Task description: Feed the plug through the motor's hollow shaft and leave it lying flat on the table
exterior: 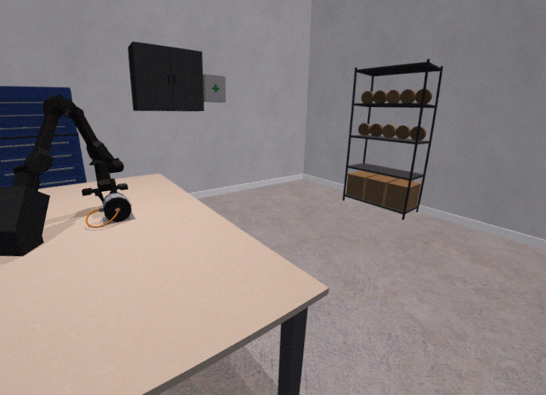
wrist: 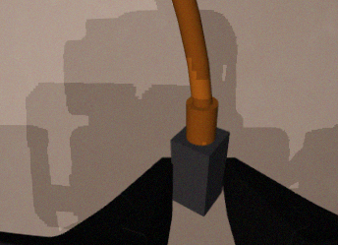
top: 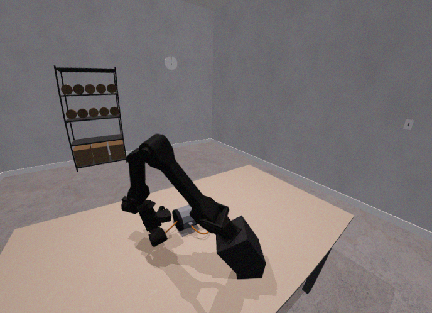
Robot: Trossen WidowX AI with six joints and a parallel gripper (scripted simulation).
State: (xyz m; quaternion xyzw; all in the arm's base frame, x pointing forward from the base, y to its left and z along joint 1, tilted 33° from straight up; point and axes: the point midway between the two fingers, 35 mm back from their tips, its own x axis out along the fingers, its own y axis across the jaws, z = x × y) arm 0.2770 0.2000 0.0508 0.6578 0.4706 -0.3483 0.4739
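My gripper is now 10 mm to the left of the dark grey plug and 30 mm above it.
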